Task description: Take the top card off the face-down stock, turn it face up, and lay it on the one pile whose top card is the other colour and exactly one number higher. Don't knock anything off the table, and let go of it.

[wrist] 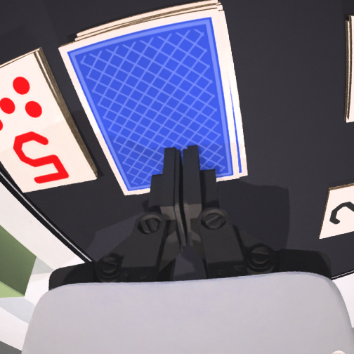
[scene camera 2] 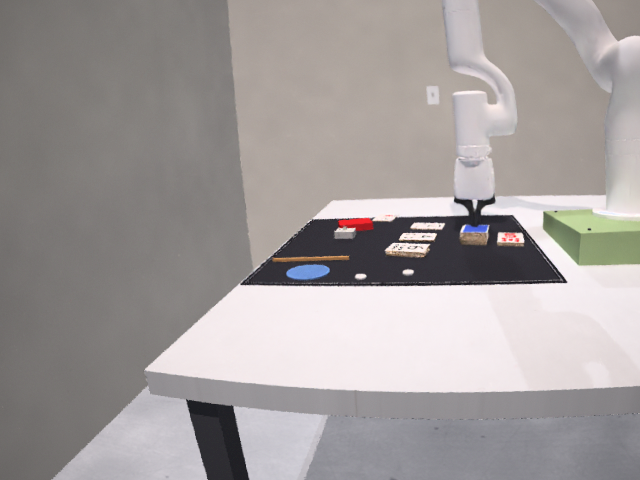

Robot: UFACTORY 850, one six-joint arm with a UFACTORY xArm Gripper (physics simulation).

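Observation:
The face-down stock is a thick stack with a blue crosshatched back on top; its top card lies slightly askew over the cards below. My gripper is shut and empty, its tips at or just above the near edge of the top card; contact cannot be told. A pile with a red 5 lies beside the stock. On the other side are three face-up piles with black marks: a thicker near one, a middle one and a far one. Part of a card with a black figure shows in the wrist view.
A black mat lies on the white table. On it are a red block, a grey block, a wooden stick, a blue disc, two white discs and a far red-marked card. A green base stands right.

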